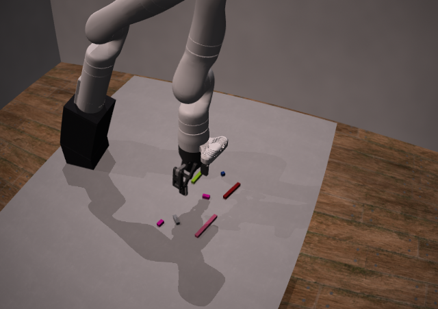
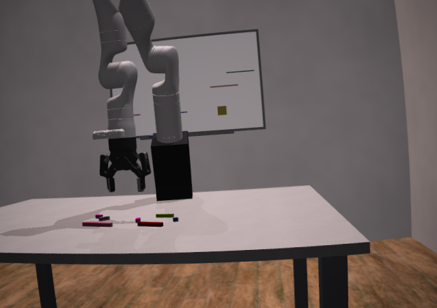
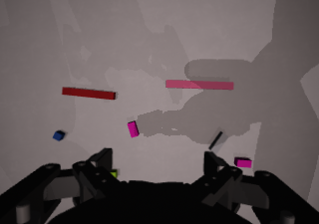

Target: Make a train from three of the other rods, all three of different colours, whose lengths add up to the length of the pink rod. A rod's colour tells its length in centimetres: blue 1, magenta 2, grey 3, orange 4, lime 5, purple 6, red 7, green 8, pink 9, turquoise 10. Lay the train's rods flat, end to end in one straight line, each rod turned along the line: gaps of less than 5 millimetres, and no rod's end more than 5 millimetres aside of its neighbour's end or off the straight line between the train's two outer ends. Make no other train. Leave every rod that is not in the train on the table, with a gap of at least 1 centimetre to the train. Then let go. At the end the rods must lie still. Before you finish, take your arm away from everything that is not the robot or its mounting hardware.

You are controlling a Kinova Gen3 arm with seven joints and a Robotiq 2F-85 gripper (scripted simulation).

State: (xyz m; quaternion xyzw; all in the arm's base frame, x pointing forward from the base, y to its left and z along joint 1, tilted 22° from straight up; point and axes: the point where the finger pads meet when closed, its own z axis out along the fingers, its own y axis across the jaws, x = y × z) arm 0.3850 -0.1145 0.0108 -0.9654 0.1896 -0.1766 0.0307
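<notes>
The grey rod is 40 mm behind my hand, 80 mm to the right of it and 80 mm below it. Round my hand: lime rod 20 mm behind, 100 mm to the left, 80 mm below; pink rod 50 mm ahead, 80 mm to the right, 80 mm below; red rod 90 mm ahead, 70 mm to the left, 80 mm below.
</notes>
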